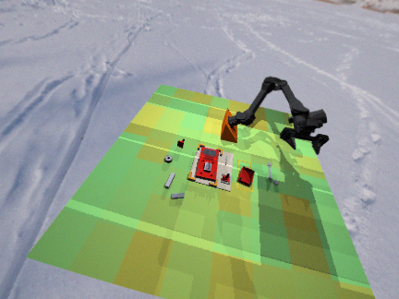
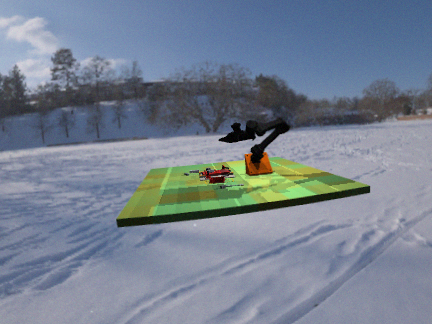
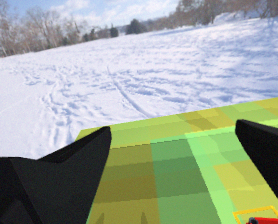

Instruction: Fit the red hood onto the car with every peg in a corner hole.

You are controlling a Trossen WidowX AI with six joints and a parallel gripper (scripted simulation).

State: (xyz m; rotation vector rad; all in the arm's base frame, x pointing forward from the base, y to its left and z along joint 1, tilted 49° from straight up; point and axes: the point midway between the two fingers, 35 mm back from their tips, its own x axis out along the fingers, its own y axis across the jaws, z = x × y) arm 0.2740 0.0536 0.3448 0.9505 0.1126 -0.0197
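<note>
Right now my gripper tip is 1 cm short of the red hood, 16 cm to the left of it and 28 cm above it. Also, from my gripper tip: white jig 1 cm behind, 36 cm to the right, 28 cm below; grey pin 7 cm behind, 1 cm to the right, 29 cm below; grey socket 5 cm ahead, 27 cm to the right, 25 cm below.
</note>
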